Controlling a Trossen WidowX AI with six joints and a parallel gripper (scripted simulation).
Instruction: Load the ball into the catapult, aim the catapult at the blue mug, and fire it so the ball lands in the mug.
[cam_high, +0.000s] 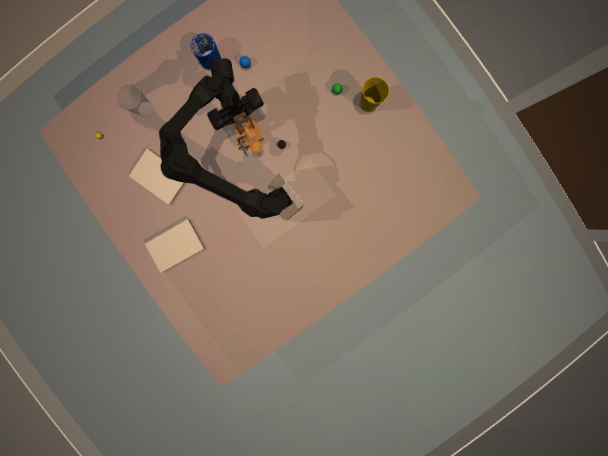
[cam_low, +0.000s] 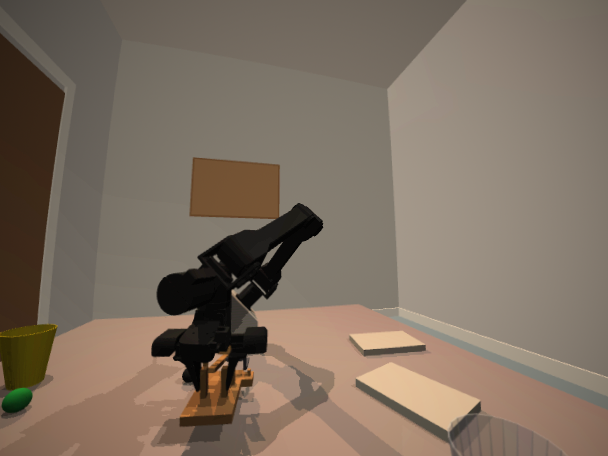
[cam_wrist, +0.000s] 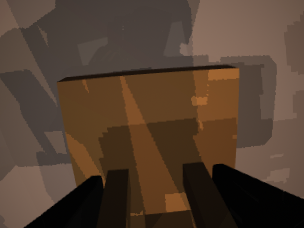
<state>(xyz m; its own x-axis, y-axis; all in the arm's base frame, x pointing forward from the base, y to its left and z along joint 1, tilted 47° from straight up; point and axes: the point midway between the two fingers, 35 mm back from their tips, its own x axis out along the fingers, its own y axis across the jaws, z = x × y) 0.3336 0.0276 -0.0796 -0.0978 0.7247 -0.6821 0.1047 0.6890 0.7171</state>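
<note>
The black ball lies 15 cm behind my gripper tip, 7 cm to the right of it and 4 cm below it. Also, from my gripper tip: orange wooden catapult 6 cm behind, 3 cm to the left, 2 cm above; blue ball 19 cm ahead, 14 cm to the right, 4 cm below; blue mug 29 cm ahead, 3 cm to the right, 3 cm below.
</note>
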